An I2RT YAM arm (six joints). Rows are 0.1 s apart.
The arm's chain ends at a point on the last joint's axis. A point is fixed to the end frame.
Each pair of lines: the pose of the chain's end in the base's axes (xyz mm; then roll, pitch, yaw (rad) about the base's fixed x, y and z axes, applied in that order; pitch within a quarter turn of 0, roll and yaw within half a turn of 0), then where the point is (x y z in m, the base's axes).
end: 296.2 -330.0 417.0 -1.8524 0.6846 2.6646
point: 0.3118 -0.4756 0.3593
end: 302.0 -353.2 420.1 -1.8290 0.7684 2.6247
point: 0.3129 -0.5025 0.3714
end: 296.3 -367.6 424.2 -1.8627 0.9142 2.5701
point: 0.3087 -0.5197 0.3856
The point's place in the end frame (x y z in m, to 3 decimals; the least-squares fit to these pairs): -0.026 0.058 0.144
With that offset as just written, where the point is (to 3 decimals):
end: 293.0 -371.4 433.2 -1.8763 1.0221 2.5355
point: 0.305 -0.526 0.404
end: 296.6 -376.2 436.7 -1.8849 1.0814 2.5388
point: 0.312 -0.531 0.413
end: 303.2 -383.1 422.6 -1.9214 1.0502 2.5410
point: 0.323 -0.537 0.393
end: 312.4 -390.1 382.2 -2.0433 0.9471 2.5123
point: 0.342 -0.537 0.335
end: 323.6 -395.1 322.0 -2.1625 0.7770 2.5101
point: 0.360 -0.530 0.249
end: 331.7 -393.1 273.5 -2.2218 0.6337 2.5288
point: 0.368 -0.516 0.181
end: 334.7 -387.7 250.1 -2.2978 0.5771 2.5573
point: 0.378 -0.499 0.148
